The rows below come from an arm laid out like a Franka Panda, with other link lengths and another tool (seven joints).
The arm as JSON. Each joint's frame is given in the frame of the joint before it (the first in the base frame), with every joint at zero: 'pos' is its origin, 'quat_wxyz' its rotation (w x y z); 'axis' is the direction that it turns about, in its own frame. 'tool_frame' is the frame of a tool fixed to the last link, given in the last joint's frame.
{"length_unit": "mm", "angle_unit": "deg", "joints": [
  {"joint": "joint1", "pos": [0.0, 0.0, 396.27], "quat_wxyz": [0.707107, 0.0, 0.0, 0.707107], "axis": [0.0, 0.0, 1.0]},
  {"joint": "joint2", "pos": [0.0, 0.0, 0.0], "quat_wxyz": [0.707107, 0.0, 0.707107, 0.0], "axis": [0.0, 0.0, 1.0]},
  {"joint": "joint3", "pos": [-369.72, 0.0, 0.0], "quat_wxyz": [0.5, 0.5, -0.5, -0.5], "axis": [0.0, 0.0, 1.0]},
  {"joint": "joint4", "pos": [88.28, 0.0, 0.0], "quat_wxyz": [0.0, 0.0, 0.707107, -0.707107], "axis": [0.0, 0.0, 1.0]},
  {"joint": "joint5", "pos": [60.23, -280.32, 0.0], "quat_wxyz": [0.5, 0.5, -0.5, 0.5], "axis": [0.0, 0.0, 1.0]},
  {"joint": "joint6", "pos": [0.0, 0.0, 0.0], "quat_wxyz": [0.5, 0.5, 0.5, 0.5], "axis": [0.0, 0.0, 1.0]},
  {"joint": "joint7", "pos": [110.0, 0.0, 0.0], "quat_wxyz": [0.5, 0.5, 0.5, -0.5], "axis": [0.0, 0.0, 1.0]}
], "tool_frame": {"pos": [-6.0, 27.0, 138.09], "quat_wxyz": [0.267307, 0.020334, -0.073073, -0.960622]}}
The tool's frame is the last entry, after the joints.
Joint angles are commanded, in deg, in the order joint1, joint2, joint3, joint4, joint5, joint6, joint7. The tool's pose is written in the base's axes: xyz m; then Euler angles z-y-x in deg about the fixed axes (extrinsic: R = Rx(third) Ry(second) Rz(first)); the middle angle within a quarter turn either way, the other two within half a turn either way. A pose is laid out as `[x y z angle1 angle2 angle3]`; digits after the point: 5 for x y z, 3 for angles.
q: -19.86 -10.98 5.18 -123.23 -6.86 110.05 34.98
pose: [0.40215 -0.13421 0.58571 167.716 -2.098 164.823]
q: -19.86 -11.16 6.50 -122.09 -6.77 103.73 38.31
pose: [0.39079 -0.12400 0.58246 169.277 -7.236 165.346]
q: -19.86 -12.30 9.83 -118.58 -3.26 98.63 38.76
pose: [0.39216 -0.09199 0.60276 168.087 -6.911 167.532]
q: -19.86 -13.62 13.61 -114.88 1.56 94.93 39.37
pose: [0.39458 -0.05136 0.62703 166.579 -4.877 170.653]
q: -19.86 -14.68 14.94 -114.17 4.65 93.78 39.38
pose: [0.39127 -0.03247 0.63508 165.962 -3.980 173.011]
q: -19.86 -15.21 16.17 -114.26 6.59 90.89 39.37
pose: [0.38259 -0.01706 0.63126 164.764 -6.255 174.627]
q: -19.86 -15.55 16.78 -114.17 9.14 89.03 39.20
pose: [0.37726 -0.00514 0.62976 164.211 -7.496 176.991]
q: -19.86 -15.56 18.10 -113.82 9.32 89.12 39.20
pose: [0.37888 0.00518 0.63151 162.957 -7.087 176.647]
